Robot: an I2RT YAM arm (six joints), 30 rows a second.
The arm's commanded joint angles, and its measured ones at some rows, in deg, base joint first. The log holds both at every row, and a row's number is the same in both.
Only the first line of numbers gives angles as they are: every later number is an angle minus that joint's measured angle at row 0.
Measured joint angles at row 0: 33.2 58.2 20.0 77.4 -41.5 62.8
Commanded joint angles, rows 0 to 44: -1.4 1.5 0.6 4.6 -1.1 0.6; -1.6 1.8 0.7 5.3 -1.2 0.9; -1.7 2.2 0.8 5.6 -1.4 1.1; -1.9 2.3 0.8 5.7 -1.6 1.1; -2.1 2.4 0.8 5.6 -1.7 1.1; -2.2 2.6 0.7 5.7 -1.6 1.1; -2.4 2.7 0.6 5.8 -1.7 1.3; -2.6 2.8 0.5 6.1 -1.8 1.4; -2.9 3.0 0.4 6.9 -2.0 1.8; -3.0 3.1 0.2 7.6 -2.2 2.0; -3.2 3.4 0.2 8.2 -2.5 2.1; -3.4 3.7 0.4 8.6 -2.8 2.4; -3.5 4.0 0.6 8.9 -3.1 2.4; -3.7 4.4 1.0 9.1 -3.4 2.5; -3.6 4.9 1.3 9.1 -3.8 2.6; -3.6 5.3 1.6 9.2 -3.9 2.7; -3.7 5.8 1.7 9.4 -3.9 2.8; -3.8 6.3 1.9 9.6 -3.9 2.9; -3.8 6.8 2.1 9.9 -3.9 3.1; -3.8 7.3 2.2 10.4 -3.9 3.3; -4.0 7.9 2.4 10.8 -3.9 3.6; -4.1 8.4 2.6 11.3 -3.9 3.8; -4.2 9.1 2.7 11.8 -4.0 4.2; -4.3 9.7 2.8 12.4 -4.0 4.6; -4.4 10.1 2.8 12.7 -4.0 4.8; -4.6 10.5 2.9 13.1 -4.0 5.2; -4.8 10.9 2.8 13.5 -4.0 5.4; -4.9 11.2 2.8 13.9 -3.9 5.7; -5.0 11.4 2.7 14.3 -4.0 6.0; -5.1 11.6 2.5 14.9 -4.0 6.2; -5.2 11.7 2.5 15.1 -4.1 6.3; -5.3 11.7 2.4 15.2 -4.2 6.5; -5.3 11.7 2.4 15.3 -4.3 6.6; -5.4 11.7 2.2 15.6 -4.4 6.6; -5.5 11.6 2.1 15.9 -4.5 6.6; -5.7 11.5 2.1 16.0 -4.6 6.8; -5.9 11.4 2.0 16.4 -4.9 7.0; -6.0 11.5 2.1 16.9 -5.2 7.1; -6.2 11.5 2.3 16.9 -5.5 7.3; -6.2 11.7 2.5 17.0 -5.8 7.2; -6.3 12.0 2.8 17.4 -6.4 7.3; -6.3 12.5 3.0 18.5 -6.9 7.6; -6.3 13.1 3.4 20.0 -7.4 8.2; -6.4 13.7 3.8 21.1 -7.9 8.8; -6.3 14.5 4.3 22.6 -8.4 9.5
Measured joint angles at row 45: -4.8 11.9 2.7 18.9 -8.5 8.4
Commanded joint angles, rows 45 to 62: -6.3 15.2 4.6 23.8 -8.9 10.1; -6.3 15.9 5.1 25.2 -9.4 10.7; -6.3 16.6 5.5 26.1 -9.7 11.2; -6.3 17.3 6.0 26.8 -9.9 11.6; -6.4 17.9 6.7 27.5 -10.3 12.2; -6.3 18.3 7.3 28.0 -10.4 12.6; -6.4 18.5 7.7 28.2 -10.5 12.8; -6.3 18.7 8.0 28.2 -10.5 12.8; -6.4 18.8 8.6 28.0 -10.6 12.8; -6.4 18.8 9.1 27.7 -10.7 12.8; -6.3 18.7 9.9 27.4 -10.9 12.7; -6.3 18.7 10.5 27.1 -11.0 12.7; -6.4 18.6 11.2 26.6 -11.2 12.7; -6.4 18.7 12.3 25.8 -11.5 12.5; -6.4 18.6 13.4 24.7 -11.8 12.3; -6.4 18.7 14.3 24.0 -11.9 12.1; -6.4 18.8 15.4 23.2 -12.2 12.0; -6.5 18.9 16.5 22.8 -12.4 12.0
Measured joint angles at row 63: -6.3 16.1 14.1 19.2 -11.0 12.5
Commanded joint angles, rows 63 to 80: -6.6 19.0 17.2 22.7 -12.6 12.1; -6.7 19.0 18.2 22.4 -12.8 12.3; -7.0 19.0 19.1 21.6 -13.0 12.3; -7.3 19.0 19.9 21.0 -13.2 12.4; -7.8 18.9 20.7 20.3 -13.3 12.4; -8.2 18.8 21.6 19.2 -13.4 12.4; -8.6 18.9 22.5 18.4 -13.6 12.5; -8.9 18.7 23.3 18.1 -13.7 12.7; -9.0 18.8 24.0 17.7 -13.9 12.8; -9.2 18.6 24.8 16.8 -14.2 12.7; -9.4 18.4 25.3 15.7 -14.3 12.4; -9.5 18.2 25.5 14.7 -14.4 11.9; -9.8 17.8 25.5 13.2 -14.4 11.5; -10.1 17.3 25.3 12.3 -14.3 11.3; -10.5 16.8 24.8 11.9 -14.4 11.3; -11.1 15.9 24.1 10.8 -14.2 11.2; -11.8 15.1 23.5 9.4 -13.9 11.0; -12.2 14.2 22.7 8.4 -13.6 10.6
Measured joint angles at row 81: -11.5 16.6 23.2 13.0 -13.4 11.8
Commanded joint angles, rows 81 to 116: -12.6 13.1 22.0 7.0 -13.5 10.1; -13.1 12.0 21.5 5.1 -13.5 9.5; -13.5 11.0 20.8 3.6 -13.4 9.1; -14.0 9.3 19.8 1.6 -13.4 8.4; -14.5 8.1 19.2 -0.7 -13.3 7.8; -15.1 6.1 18.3 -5.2 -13.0 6.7; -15.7 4.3 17.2 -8.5 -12.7 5.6; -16.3 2.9 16.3 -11.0 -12.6 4.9; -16.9 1.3 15.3 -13.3 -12.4 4.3; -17.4 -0.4 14.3 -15.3 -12.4 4.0; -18.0 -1.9 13.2 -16.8 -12.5 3.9; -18.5 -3.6 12.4 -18.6 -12.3 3.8; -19.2 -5.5 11.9 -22.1 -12.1 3.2; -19.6 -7.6 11.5 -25.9 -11.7 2.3; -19.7 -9.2 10.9 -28.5 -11.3 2.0; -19.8 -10.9 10.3 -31.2 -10.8 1.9; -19.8 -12.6 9.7 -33.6 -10.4 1.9; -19.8 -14.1 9.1 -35.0 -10.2 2.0; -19.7 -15.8 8.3 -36.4 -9.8 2.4; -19.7 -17.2 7.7 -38.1 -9.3 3.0; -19.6 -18.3 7.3 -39.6 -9.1 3.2; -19.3 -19.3 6.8 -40.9 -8.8 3.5; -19.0 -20.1 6.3 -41.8 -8.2 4.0; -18.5 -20.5 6.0 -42.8 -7.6 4.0; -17.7 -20.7 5.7 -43.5 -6.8 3.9; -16.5 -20.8 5.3 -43.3 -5.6 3.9; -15.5 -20.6 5.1 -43.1 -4.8 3.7; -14.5 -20.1 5.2 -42.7 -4.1 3.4; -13.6 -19.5 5.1 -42.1 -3.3 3.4; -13.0 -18.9 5.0 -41.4 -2.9 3.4; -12.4 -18.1 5.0 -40.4 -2.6 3.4; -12.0 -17.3 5.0 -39.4 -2.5 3.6; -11.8 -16.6 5.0 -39.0 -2.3 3.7; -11.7 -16.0 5.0 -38.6 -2.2 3.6; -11.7 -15.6 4.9 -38.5 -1.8 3.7; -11.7 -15.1 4.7 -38.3 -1.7 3.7
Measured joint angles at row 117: -11.9 -15.4 4.9 -40.9 -3.2 3.9
